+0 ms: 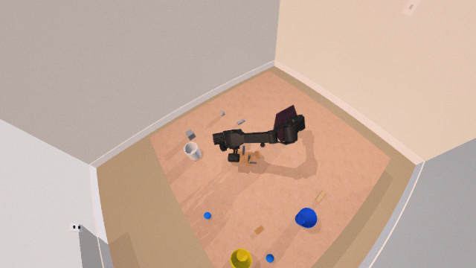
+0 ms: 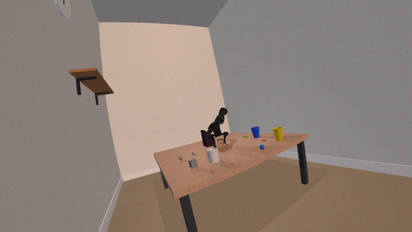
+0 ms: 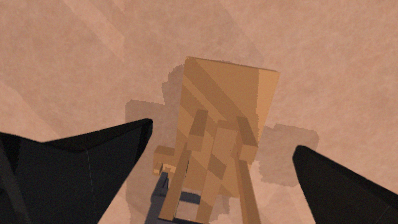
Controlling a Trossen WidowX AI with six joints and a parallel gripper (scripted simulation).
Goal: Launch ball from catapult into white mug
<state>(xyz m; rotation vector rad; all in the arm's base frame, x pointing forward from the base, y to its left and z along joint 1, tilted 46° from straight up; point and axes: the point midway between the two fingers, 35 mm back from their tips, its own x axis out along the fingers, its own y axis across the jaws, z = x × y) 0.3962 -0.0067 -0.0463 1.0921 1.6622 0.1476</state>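
My gripper tip is now 190 mm past the black ball, 60 mm above it and 20 mm to the right of it. From my gripper tip the other things lie so: white mug (230 mm ahead, 170 mm to the right, 40 mm below); grey bar (240 mm to the right, 170 mm behind, 70 mm below); catapult (50 mm to the left, 50 mm behind, 20 mm below).
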